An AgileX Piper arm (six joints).
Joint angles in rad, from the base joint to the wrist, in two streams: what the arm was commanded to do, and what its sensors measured. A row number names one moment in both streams.
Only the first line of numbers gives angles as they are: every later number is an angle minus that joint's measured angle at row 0.
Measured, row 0:
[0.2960 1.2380 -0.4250 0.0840 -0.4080 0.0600]
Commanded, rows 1 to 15:
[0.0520 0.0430 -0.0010 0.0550 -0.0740 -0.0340]
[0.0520 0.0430 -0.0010 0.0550 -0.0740 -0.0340]
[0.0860 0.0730 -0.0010 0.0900 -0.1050 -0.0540]
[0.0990 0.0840 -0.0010 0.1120 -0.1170 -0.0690]
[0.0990 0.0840 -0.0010 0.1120 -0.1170 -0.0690]
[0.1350 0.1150 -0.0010 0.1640 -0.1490 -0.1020]
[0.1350 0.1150 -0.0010 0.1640 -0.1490 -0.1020]
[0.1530 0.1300 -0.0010 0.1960 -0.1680 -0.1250]
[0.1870 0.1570 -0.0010 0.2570 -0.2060 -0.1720]
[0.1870 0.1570 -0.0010 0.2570 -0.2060 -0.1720]
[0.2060 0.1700 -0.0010 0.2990 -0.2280 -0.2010]
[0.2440 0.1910 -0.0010 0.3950 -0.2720 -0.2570]
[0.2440 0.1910 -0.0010 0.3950 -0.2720 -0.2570]
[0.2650 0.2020 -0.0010 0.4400 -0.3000 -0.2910]
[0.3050 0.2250 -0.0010 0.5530 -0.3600 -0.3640]
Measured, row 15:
[0.2590 0.2030 0.0000 0.4070 -0.2670 -0.2600]
